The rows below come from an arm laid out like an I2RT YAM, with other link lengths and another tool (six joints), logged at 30 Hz.
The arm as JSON. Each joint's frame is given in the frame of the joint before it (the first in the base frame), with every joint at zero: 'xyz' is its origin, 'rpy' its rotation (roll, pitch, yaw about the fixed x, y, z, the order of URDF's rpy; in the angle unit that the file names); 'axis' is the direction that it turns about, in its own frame. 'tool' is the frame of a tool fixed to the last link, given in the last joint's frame.
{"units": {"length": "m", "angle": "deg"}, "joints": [
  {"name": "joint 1", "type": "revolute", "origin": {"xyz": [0.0, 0.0, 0.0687], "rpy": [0.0, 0.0, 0.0]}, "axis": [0.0, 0.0, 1.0]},
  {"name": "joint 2", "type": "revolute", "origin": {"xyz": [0.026, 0.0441, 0.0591], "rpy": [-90.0, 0.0, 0.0]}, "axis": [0.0, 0.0, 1.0]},
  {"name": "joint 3", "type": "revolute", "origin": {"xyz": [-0.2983, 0.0, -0.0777], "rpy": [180.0, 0.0, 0.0]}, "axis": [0.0, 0.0, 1.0]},
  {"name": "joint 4", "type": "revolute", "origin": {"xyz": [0.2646, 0.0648, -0.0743], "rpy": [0.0, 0.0, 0.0]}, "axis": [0.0, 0.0, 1.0]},
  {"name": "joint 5", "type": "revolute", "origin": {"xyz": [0.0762, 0.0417, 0.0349], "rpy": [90.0, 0.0, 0.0]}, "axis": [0.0, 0.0, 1.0]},
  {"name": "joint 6", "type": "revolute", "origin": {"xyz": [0.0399, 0.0, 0.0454], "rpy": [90.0, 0.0, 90.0]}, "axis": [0.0, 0.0, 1.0]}
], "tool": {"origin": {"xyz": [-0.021, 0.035, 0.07], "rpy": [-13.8, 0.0, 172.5]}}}
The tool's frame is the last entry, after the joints.
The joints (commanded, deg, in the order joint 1, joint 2, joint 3, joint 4, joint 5, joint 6), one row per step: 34.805, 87.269, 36.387, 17.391, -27.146, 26.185; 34.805, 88.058, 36.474, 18.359, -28.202, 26.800; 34.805, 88.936, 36.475, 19.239, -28.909, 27.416; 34.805, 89.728, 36.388, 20.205, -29.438, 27.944; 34.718, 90.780, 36.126, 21.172, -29.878, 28.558; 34.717, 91.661, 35.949, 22.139, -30.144, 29.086; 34.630, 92.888, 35.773, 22.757, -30.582, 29.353; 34.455, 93.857, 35.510, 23.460, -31.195, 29.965; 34.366, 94.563, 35.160, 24.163, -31.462, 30.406; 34.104, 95.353, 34.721, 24.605, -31.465, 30.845; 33.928, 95.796, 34.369, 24.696, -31.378, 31.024; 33.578, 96.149, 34.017, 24.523, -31.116, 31.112; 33.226, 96.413, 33.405, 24.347, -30.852, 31.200; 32.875, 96.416, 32.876, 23.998, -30.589, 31.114; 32.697, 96.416, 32.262, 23.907, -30.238, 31.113; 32.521, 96.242, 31.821, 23.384, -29.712, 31.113; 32.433, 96.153, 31.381, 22.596, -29.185, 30.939; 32.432, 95.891, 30.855, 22.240, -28.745, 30.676; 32.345, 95.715, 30.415, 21.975, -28.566, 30.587
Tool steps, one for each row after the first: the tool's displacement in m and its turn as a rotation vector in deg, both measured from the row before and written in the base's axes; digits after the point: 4 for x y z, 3 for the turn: 0.0002, 0.0022, -0.0007, 0.839, 0.607, 0.583; 0.0003, 0.0017, -0.0022, 0.523, 0.719, 0.295; 0.0004, 0.0014, -0.0023, 0.457, 0.525, 0.190; 0.0003, 0.0005, -0.0048, 0.194, 0.927, -0.012; 0.0004, 0.0009, -0.0035, 0.232, 0.593, -0.032; 0.0000, 0.0001, -0.0062, -0.165, 1.004, 0.148; -0.0003, -0.0003, -0.0046, 0.165, 1.137, 0.031; -0.0005, -0.0004, -0.0040, 0.052, 0.741, -0.087; -0.0001, -0.0018, -0.0056, -0.319, 1.012, -0.478; -0.0005, -0.0017, -0.0041, -0.387, 0.701, -0.337; 0.0002, -0.0028, -0.0043, -0.595, 0.713, -0.604; -0.0011, -0.0036, -0.0050, -0.691, 0.859, -0.606; -0.0010, -0.0036, -0.0035, -0.644, 0.580, -0.508; -0.0017, -0.0029, -0.0035, -0.571, 0.470, -0.447; -0.0013, -0.0029, -0.0026, -0.714, 0.481, -0.575; -0.0022, -0.0029, -0.0036, -0.956, 0.640, -0.381; -0.0024, -0.0023, -0.0023, -0.658, 0.165, -0.170; -0.0019, -0.0021, -0.0018, -0.412, 0.315, -0.164
